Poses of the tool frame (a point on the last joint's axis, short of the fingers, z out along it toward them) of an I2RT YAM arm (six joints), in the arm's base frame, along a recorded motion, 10 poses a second.
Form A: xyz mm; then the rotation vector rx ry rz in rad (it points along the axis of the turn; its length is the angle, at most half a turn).
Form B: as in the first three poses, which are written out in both.
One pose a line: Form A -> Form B
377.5 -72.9 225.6 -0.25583 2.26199 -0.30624 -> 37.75 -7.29 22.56 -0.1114 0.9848 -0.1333 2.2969
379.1 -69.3 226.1 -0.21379 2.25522 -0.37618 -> 37.91 -6.93 22.61 -0.0931 0.9821 -0.1638 2.2964
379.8 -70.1 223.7 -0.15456 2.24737 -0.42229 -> 37.98 -7.01 22.37 -0.0674 0.9806 -0.1843 2.2919
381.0 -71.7 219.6 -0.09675 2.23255 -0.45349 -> 38.10 -7.17 21.96 -0.0424 0.9791 -0.1989 2.2802
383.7 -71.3 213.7 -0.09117 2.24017 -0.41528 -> 38.37 -7.13 21.37 -0.0400 0.9825 -0.1821 2.2802
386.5 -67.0 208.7 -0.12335 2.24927 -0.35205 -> 38.65 -6.70 20.87 -0.0541 0.9865 -0.1544 2.2800
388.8 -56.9 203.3 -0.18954 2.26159 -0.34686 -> 38.88 -5.69 20.33 -0.0826 0.9851 -0.1511 2.2959
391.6 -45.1 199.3 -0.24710 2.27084 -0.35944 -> 39.16 -4.51 19.93 -0.1069 0.9820 -0.1554 2.3124
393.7 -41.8 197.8 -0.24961 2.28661 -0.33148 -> 39.37 -4.18 19.78 -0.1074 0.9839 -0.1426 2.3240
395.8 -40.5 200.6 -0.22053 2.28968 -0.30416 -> 39.58 -4.05 20.06 -0.0950 0.9868 -0.1311 2.3203
